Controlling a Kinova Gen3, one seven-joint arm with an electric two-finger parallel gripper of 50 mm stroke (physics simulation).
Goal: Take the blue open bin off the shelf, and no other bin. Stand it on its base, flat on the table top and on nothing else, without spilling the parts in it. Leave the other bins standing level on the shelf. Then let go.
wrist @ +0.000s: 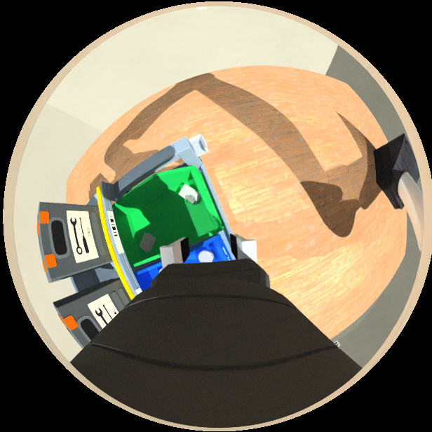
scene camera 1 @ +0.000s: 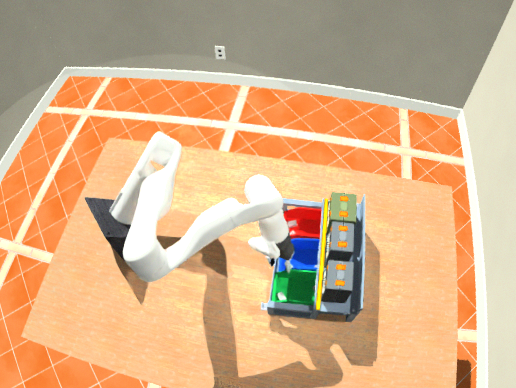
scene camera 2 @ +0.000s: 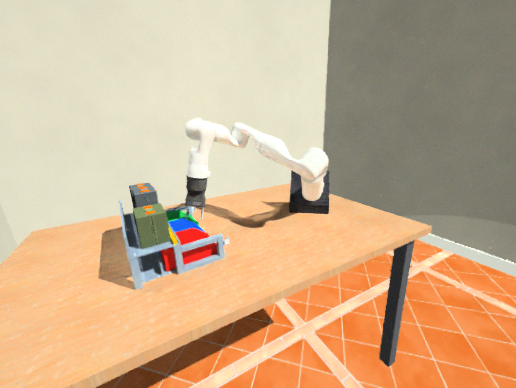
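Where they show: gripper, between the fingertips: [scene camera 1: 280,267] [scene camera 2: 194,218]; arm's base, origin of its link: [scene camera 1: 122,215] [scene camera 2: 311,192].
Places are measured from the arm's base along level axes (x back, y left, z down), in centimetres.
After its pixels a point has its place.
Observation:
The blue open bin [scene camera 1: 307,252] {z 8.7, x -61.8, y 15.9 cm} [scene camera 2: 183,226] {z 4.9, x -60.9, y 6.9 cm} [wrist: 149,275] sits in the middle of the shelf's [scene camera 1: 363,250] {z -6.4, x -78.5, y 15.9 cm} [scene camera 2: 177,261] {z 5.0, x -62.2, y 32.1 cm} [wrist: 154,164] front row. It stands between the red bin [scene camera 1: 309,223] [scene camera 2: 194,241] and the green bin [scene camera 1: 301,287] {z 8.7, x -64.4, y 3.6 cm} [scene camera 2: 183,216] {z 4.9, x -61.1, y -4.3 cm} [wrist: 167,215]. A pale round part [wrist: 206,257] shows inside it. My gripper [scene camera 1: 281,265] {z 2.6, x -56.4, y 5.4 cm} [scene camera 2: 198,213] {z 2.6, x -56.4, y 5.4 cm} [wrist: 209,244] is open and empty, pointing down over the blue bin's front portion near the green bin. In the wrist view its two fingers are apart, with blue bin between them. The exact fingertip height is unclear.
Dark grey cases [scene camera 1: 342,242] {z -13.8, x -71.6, y 12.3 cm} [wrist: 75,241] and an olive case [scene camera 1: 344,207] {z -10.2, x -68.7, y 25.4 cm} [scene camera 2: 152,227] {z -6.4, x -67.4, y 30.7 cm} stand on the shelf behind a yellow rail [scene camera 1: 323,255] {z -1.6, x -67.6, y 12.2 cm} [wrist: 111,235]. The wooden table [scene camera 1: 420,280] {z 9.6, x -102.2, y 20.3 cm} [scene camera 2: 300,250] {z 9.6, x -21.8, y 32.2 cm} [wrist: 260,190] extends in front of the shelf, toward the black arm base [scene camera 1: 107,220] {z -6.1, x -0.1, y -5.9 cm} [scene camera 2: 308,204] {z 4.9, x -3.1, y 2.9 cm}.

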